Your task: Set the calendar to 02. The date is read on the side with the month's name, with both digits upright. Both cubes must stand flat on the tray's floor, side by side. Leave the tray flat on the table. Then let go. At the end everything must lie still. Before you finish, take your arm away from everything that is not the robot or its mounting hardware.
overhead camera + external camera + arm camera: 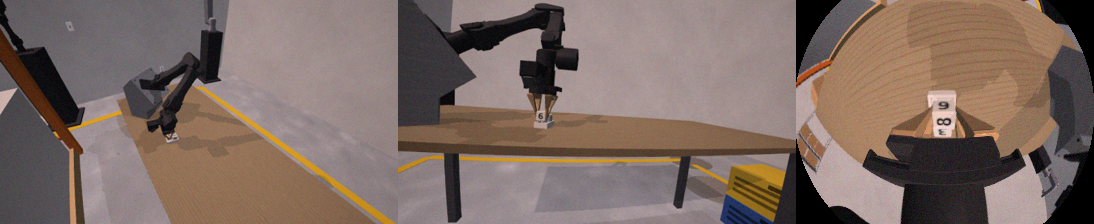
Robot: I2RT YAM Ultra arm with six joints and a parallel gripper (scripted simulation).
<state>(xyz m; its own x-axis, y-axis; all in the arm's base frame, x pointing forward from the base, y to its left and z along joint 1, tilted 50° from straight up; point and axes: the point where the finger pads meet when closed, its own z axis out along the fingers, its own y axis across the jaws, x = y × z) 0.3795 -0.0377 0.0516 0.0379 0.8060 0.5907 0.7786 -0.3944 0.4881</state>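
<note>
My gripper is now 20 mm to the right of the small white tray and 30 mm above it.
</note>
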